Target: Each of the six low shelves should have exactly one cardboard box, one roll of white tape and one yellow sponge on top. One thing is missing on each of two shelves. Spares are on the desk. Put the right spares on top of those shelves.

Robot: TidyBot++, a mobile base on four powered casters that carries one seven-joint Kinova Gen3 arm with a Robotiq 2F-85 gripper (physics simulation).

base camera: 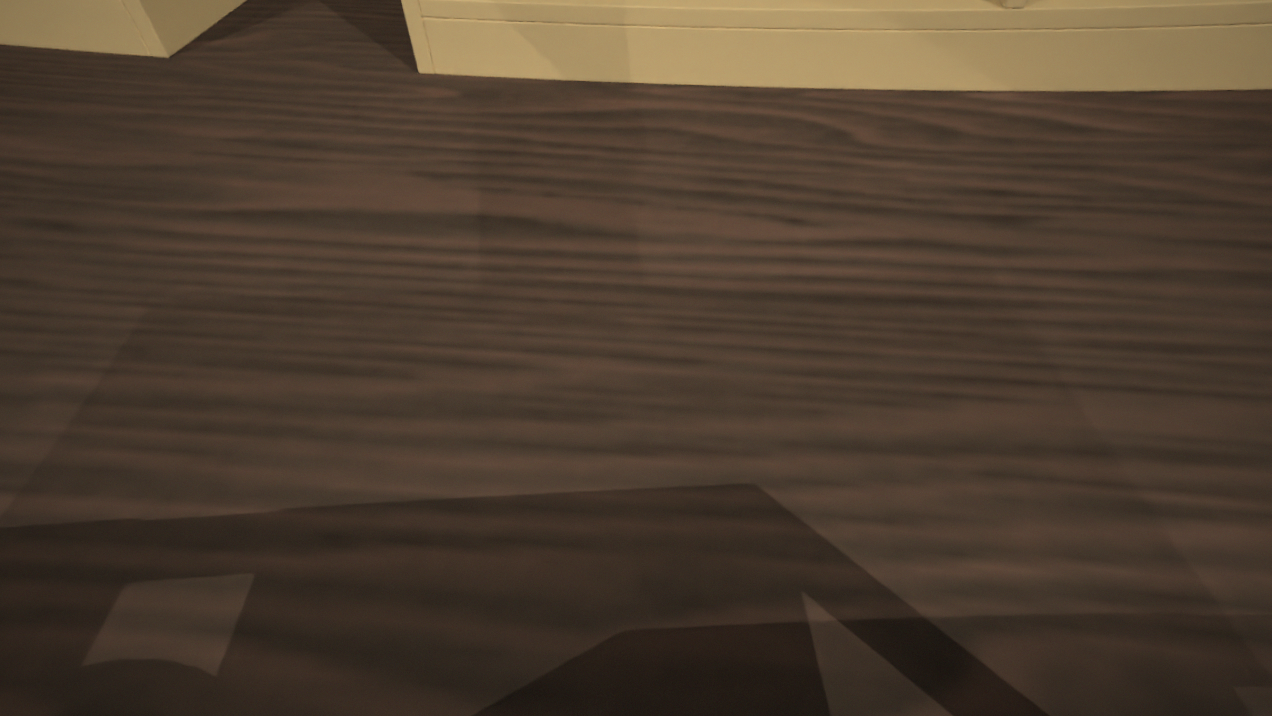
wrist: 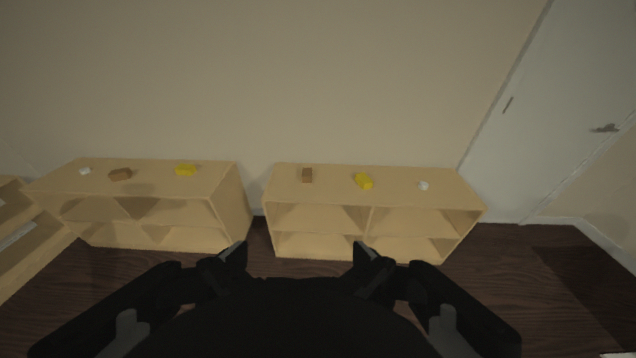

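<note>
In the wrist view a low shelf [wrist: 390, 197] right of centre bears a cardboard box [wrist: 307, 175], a yellow sponge [wrist: 364, 181] and a roll of white tape [wrist: 423, 185]. The low shelf [wrist: 160, 187] to its left bears white tape [wrist: 85, 170], a cardboard box [wrist: 120, 174] and a yellow sponge [wrist: 185, 169]. My gripper [wrist: 301, 253] is open and empty, some way in front of both shelves. Part of a third shelf [wrist: 30, 250] shows at the left edge; its top is mostly out of view. The desk does not show.
The base camera shows dark wood floor [base camera: 623, 311] with shadows, and the bottom fronts of one shelf [base camera: 801, 57] and another shelf [base camera: 80, 26] beyond it, with a gap between them. In the wrist view a grey door [wrist: 565, 100] stands right of the shelves, near a room corner.
</note>
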